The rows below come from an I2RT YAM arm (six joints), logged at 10 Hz.
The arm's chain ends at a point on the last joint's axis. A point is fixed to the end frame.
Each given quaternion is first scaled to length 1.
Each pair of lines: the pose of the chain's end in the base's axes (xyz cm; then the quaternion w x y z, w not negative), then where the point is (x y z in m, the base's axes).
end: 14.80 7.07 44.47 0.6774 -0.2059 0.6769 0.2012
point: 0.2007 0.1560 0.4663
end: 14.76 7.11 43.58 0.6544 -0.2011 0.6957 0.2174
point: 0.2002 0.1571 0.4550
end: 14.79 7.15 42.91 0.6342 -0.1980 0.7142 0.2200
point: 0.2014 0.1577 0.4446
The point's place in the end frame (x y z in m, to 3 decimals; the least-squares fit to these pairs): -0.022 0.042 0.091
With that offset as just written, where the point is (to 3 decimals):
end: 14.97 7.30 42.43 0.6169 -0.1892 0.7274 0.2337
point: 0.203 0.159 0.439
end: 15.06 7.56 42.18 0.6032 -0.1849 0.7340 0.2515
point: 0.203 0.163 0.436
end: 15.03 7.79 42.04 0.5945 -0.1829 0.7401 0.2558
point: 0.203 0.165 0.434
